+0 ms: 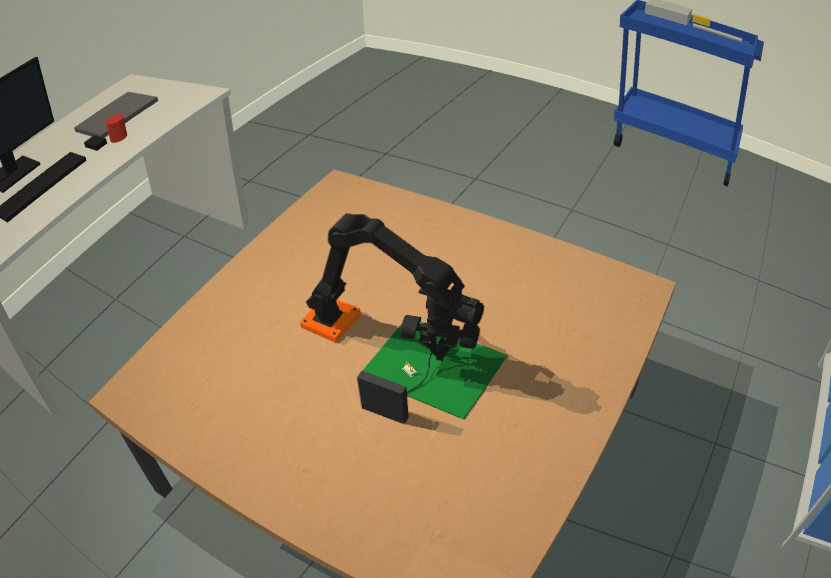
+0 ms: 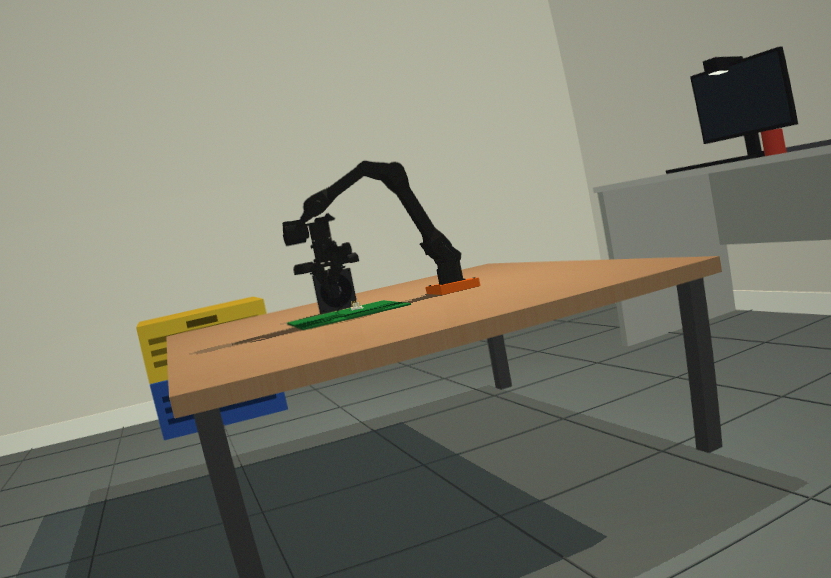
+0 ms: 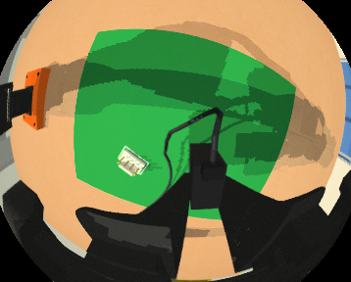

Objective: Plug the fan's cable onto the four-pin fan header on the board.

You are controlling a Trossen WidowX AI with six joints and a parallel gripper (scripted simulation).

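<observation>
The white four-pin fan header is 7 cm behind my gripper tip, 4 cm to the right of it and 7 cm below it. Round my gripper tip: green board 2 cm behind, 1 cm to the left, 8 cm below; black fan 5 cm behind, 18 cm to the right, 1 cm below; black fan plug 1 cm to the left, 1 cm above.
</observation>
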